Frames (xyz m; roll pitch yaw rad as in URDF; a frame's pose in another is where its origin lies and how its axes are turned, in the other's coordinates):
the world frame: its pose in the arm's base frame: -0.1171 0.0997 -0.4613 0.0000 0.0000 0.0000
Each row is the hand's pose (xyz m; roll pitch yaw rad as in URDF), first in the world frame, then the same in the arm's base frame.
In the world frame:
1: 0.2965 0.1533 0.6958 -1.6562 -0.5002 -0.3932
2: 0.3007 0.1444 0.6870 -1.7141 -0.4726 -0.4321
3: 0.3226 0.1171 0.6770 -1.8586 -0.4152 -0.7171
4: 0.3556 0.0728 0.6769 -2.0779 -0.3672 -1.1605
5: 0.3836 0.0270 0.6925 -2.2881 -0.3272 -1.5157
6: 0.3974 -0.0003 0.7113 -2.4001 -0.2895 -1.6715
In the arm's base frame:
1: 0.1794 0.2530 0.2345 -1.6562 -0.5002 -0.3932
2: 0.1836 0.2441 0.2257 -1.7141 -0.4726 -0.4321
3: 0.2055 0.2168 0.2157 -1.8586 -0.4152 -0.7171
4: 0.2385 0.1725 0.2156 -2.0779 -0.3672 -1.1605
5: 0.2665 0.1267 0.2312 -2.2881 -0.3272 -1.5157
6: 0.2803 0.0994 0.2500 -2.4001 -0.2895 -1.6715

